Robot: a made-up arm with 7 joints. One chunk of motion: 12 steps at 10 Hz.
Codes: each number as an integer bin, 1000 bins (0 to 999) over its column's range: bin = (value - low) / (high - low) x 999, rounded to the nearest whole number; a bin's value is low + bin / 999 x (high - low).
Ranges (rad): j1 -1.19..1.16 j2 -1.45..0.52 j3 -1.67..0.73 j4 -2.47..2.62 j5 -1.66..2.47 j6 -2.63..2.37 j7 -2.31..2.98
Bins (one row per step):
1: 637 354 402 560 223 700 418
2: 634 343 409 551 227 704 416
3: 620 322 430 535 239 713 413
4: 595 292 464 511 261 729 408
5: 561 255 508 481 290 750 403
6: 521 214 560 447 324 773 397
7: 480 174 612 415 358 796 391
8: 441 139 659 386 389 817 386
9: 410 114 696 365 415 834 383
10: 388 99 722 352 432 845 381
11: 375 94 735 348 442 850 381
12: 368 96 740 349 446 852 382
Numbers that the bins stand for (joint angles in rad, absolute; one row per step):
1: 0.3084 -0.7519 -0.7042 0.3833 -0.7381 0.8735 -0.0966
2: 0.3014 -0.7736 -0.6874 0.3374 -0.7216 0.8935 -0.1072
3: 0.2685 -0.8150 -0.6370 0.2559 -0.6719 0.9386 -0.1230
4: 0.2096 -0.8742 -0.5553 0.1336 -0.5810 1.0186 -0.1495
5: 0.1297 -0.9471 -0.4496 -0.0193 -0.4611 1.1238 -0.1760
6: 0.0356 -1.0280 -0.3247 -0.1925 -0.3205 1.2389 -0.2078
7: -0.0609 -1.1069 -0.1997 -0.3555 -0.1800 1.3540 -0.2395
8: -0.1526 -1.1759 -0.0868 -0.5033 -0.0518 1.4591 -0.2660
9: -0.2255 -1.2252 0.0021 -0.6103 0.0557 1.5442 -0.2819
10: -0.2773 -1.2548 0.0645 -0.6765 0.1259 1.5992 -0.2925
11: -0.3079 -1.2646 0.0958 -0.6969 0.1673 1.6243 -0.2925
12: -0.3243 -1.2607 0.1078 -0.6918 0.1838 1.6343 -0.2872

